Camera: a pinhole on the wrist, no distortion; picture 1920 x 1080 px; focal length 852.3 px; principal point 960.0 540.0 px. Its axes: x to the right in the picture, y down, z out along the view. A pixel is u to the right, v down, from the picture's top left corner.
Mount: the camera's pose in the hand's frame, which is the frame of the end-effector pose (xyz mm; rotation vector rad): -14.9 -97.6 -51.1 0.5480 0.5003 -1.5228
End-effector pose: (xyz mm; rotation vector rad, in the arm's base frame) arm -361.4 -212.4 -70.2 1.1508 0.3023 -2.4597
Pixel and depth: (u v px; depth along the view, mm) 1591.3 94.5 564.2
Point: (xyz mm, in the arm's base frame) -599.9 517.6 282.8
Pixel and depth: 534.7 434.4 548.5
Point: -776.4 -184.5 360.1
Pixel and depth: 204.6 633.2 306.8
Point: -645.7 -276.7 152.4
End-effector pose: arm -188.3 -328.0 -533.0 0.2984 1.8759 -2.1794
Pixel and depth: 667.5 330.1 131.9
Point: -184.4 -384.0 -370.9
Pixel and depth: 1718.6 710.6 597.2
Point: -548.0 -298.2 287.0
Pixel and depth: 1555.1 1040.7 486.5
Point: -641.2 -373.1 37.1
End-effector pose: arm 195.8 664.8 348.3 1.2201 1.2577 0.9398
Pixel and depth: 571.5 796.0 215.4
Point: 361.1 657.2 171.9
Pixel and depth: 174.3 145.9 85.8
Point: 242.2 586.3 266.1
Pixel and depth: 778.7 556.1 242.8
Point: 339.1 590.4 132.1
